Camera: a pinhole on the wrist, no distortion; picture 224 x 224 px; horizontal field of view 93.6 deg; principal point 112.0 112.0 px. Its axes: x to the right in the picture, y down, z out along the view. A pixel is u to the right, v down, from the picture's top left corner.
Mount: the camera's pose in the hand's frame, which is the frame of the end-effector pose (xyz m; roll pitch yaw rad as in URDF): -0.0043 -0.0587 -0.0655 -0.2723 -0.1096 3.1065
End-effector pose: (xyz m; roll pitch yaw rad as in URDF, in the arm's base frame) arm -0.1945 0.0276 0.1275 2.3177 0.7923 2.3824
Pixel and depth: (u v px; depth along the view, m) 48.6 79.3 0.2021
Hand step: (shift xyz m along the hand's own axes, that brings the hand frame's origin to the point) 0.1401 -0.0576 0.1315
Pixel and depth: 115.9 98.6 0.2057
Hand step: 0.0095 -0.0893 0.1393
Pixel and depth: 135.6 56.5 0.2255
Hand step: -0.0254 -0.0040 0.1877
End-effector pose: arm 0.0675 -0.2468 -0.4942 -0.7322 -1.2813 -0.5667
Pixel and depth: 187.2 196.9 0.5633
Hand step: -0.3791 -0.6354 0.3963
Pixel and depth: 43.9 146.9 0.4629
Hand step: 0.3281 -0.3430 0.3038
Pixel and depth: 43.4 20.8 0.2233
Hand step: 0.1740 0.0616 0.1841
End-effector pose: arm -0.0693 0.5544 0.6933 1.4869 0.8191 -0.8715
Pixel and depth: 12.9 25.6 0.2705
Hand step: 0.2889 0.0724 0.2250
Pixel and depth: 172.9 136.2 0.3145
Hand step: -0.1596 -0.2076 0.2362
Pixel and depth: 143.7 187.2 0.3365
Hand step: -0.0880 -0.3782 0.2034
